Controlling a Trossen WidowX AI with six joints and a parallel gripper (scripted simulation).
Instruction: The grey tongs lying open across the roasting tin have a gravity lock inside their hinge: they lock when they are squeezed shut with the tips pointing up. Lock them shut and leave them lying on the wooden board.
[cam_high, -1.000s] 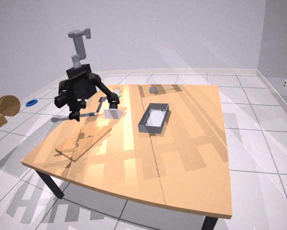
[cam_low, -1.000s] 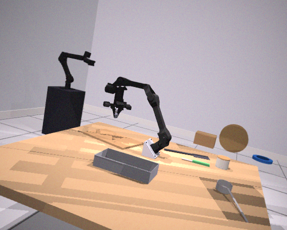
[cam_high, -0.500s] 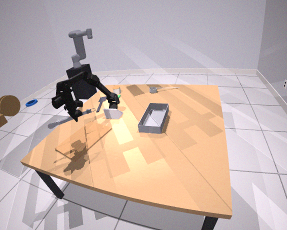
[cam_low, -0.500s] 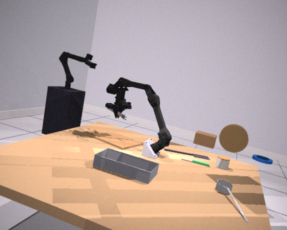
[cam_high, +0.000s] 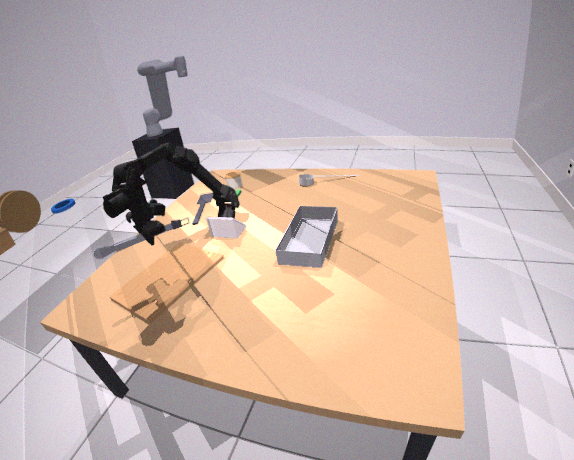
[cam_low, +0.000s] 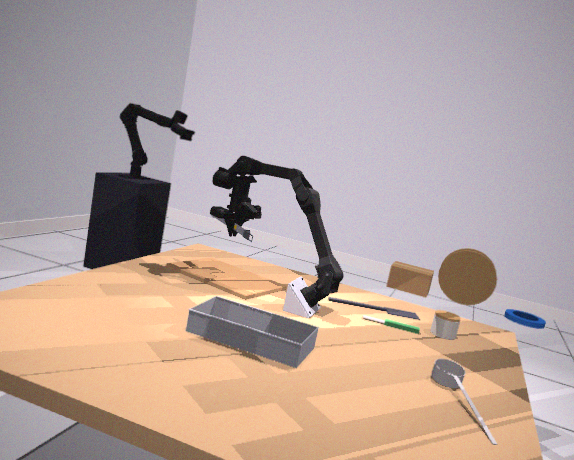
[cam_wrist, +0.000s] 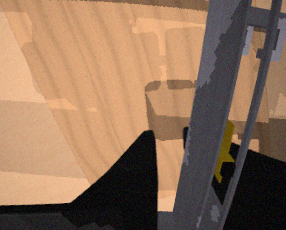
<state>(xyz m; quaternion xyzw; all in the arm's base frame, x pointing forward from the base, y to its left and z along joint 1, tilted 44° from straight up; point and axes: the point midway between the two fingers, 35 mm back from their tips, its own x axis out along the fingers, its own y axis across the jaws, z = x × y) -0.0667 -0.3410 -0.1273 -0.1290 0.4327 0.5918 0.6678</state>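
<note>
The wooden board lies 150 mm below my gripper tip and 10 mm to the left of it. The rest, counted from my gripper tip: black spatula: 530 mm to the left, 170 mm behind, 150 mm below; then green-handled tool: 580 mm to the left, 150 mm below, 30 mm behind; then roasting tin: 440 mm ahead, 310 mm to the left, 120 mm below.
</note>
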